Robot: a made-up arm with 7 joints.
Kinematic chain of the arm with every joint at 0, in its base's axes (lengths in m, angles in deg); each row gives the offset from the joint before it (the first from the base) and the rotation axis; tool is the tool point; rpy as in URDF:
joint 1: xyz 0 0 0.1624 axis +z
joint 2: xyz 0 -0.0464 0.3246 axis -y
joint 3: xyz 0 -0.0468 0.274 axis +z
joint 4: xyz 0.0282 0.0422 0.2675 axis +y
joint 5: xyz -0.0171 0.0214 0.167 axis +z
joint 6: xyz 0 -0.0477 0.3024 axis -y
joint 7: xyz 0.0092 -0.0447 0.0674 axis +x
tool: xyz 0 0 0 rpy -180 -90 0
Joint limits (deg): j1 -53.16..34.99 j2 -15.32..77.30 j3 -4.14..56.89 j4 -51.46..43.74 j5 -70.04..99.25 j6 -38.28..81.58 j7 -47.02..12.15
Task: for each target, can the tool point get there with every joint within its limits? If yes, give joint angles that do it. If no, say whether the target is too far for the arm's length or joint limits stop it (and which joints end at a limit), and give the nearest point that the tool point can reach.
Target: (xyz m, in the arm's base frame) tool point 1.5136 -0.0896 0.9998
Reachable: no: too far | nearest point 0.6750 -0.0400 1.2127 | short by 0.867 m
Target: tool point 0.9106 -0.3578 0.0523
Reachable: no: joint limits stop it (at a limit: joint 2, joint 3, joint 4, joint 5, joint 6) | nearest point 0.5976 -0.2348 1.1804 | short by 1.177 m
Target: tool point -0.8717 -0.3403 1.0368
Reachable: yes | joints 11.80 55.16 48.26 -2.93 -49.81 20.77 1.30
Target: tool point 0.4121 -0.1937 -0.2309
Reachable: no: joint limits stop it (at a limit: joint 1, joint 2, joint 4, joint 6) | nearest point -0.5068 -0.6947 0.2610 | short by 1.156 m
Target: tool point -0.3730 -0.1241 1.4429
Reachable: yes | joints 9.34 35.21 8.67 16.35 84.29 68.06 -37.51
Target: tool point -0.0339 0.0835 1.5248
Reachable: yes | joints 26.74 11.44 46.32 27.86 4.64 -0.87 -3.44
